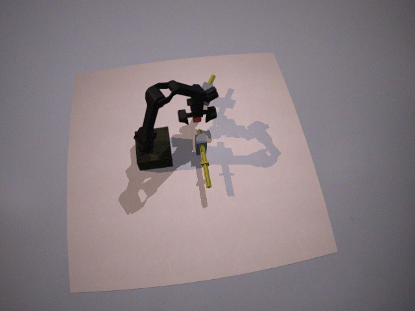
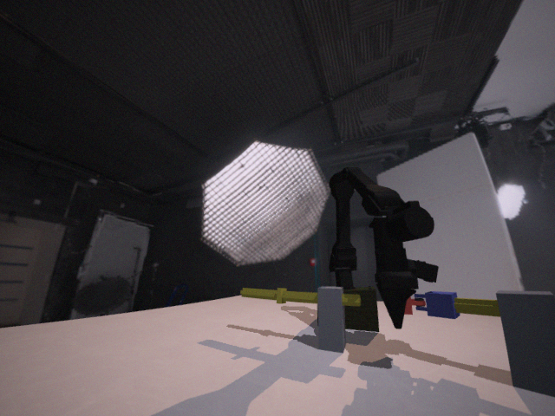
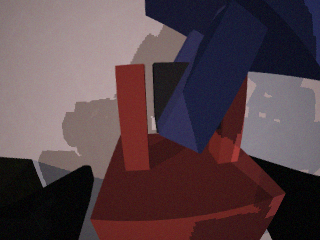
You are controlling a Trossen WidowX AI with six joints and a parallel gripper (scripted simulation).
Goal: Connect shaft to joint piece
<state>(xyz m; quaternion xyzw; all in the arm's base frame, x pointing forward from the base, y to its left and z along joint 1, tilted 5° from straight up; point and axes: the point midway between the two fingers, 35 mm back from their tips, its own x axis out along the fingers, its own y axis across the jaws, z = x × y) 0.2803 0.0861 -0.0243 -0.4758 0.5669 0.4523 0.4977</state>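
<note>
Right now my gripper tip is 20 mm to the right of the red joint piece and 40 mm below it.
</note>
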